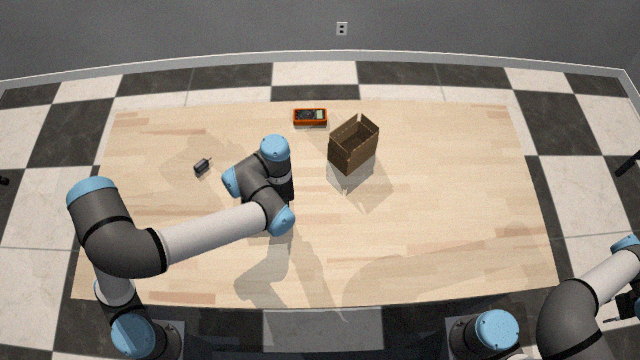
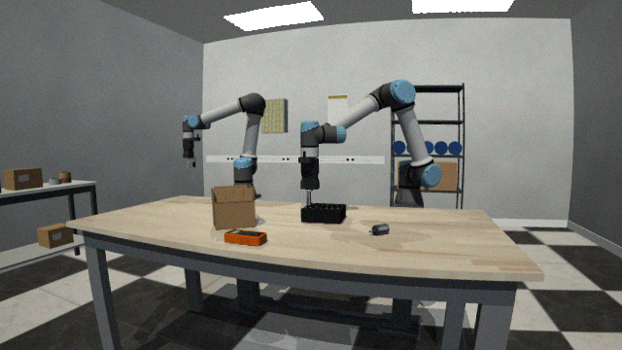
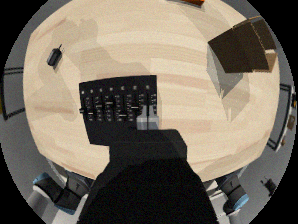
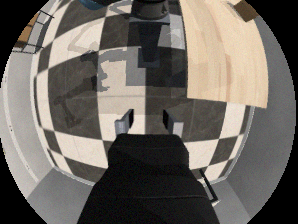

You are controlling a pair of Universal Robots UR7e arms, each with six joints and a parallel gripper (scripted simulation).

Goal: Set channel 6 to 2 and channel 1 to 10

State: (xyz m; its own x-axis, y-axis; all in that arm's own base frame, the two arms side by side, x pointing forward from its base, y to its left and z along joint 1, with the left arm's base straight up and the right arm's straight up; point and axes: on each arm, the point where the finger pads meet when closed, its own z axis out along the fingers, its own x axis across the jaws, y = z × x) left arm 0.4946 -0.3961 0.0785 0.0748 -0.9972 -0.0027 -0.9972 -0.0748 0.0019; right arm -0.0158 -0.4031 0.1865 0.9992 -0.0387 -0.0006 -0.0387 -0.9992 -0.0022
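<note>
Now: left hand 13 cm to the right of the fader cap and 1 cm above it. Also, from my left hand: orange multimeter (37 cm ahead, 9 cm to the right, 6 cm below); cardboard box (24 cm to the right, 20 cm ahead, 1 cm below).
</note>
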